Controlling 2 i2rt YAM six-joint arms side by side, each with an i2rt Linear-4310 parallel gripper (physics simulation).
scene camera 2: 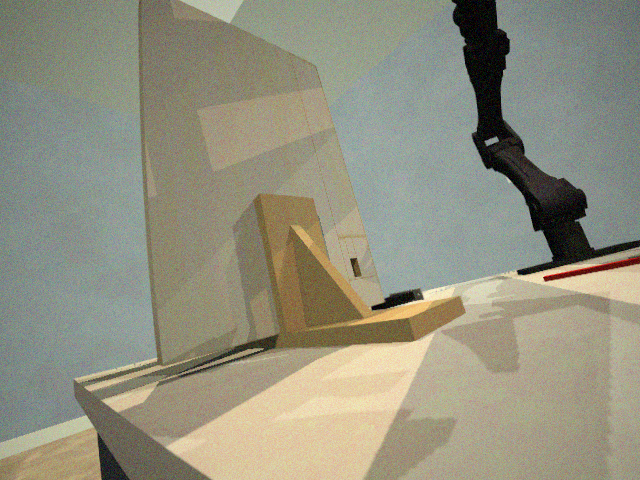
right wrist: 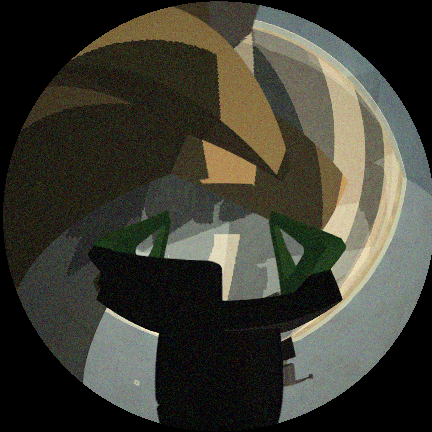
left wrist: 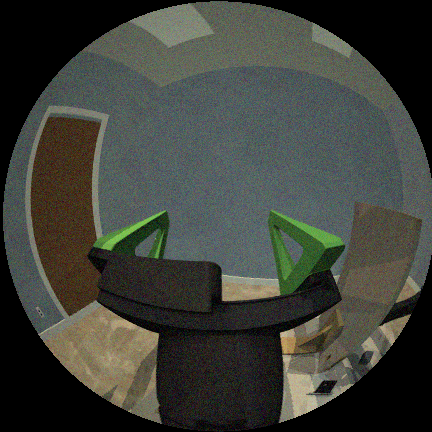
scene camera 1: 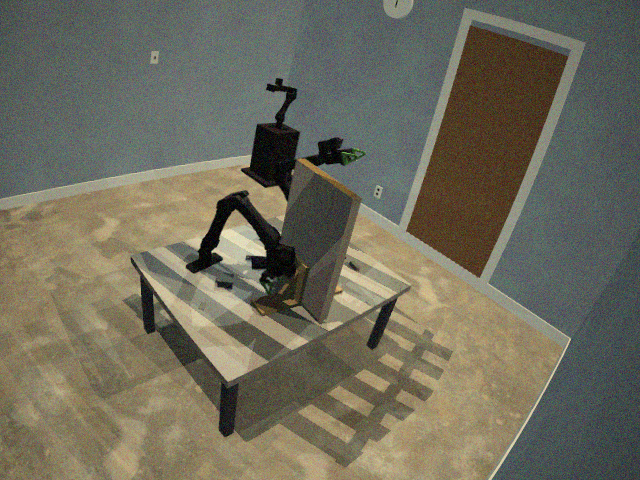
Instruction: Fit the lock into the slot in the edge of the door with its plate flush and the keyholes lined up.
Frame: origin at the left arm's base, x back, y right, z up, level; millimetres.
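Seen in the pictures: left gripper, fingertip midpoint: (left wrist: 218,215) (scene camera 1: 361,155); right gripper, fingertip midpoint: (right wrist: 219,216) (scene camera 1: 274,289); left arm's base, origin of the base link: (scene camera 2: 575,261); right arm's base, origin of the base link: (scene camera 1: 204,263).
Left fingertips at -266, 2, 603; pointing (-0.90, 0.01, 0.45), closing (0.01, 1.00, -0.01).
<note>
Offsets run from my left fingertips to a thing's middle, as dx, dy, dz. "*": to the spot under its first point. Level surfaces: height alone.
The door (scene camera 1: 320,222) (scene camera 2: 232,129) (left wrist: 385,250) stands upright on the table, propped by a wooden bracket {* -65, +515, -479} (scene camera 1: 302,284) (scene camera 2: 289,258). A small dark opening {* +86, +390, -508} (scene camera 2: 355,267) (left wrist: 328,357) shows low by its vertical edge. Small black things lie on the table: one {-132, +23, -592} (scene camera 1: 353,265) (left wrist: 326,386) beyond the door, another {+273, +625, -585} (scene camera 1: 223,283) near the right arm. I cannot tell which is the lock. My left gripper (scene camera 1: 357,154) (left wrist: 218,215) is open and empty, raised beyond the door. My right gripper (scene camera 1: 269,286) (right wrist: 219,216) is open and empty, low beside the bracket. No keyholes can be made out.
The bracket {* -7, +533, -491} (right wrist: 250,100) looms close in front of the right fingers. A red strip {-8, +46, -600} (scene camera 2: 589,269) lies near the left arm's base. A black pedestal (scene camera 1: 273,152) with a small arm-like stand stands behind the table {dz -603} (scene camera 1: 242,364).
</note>
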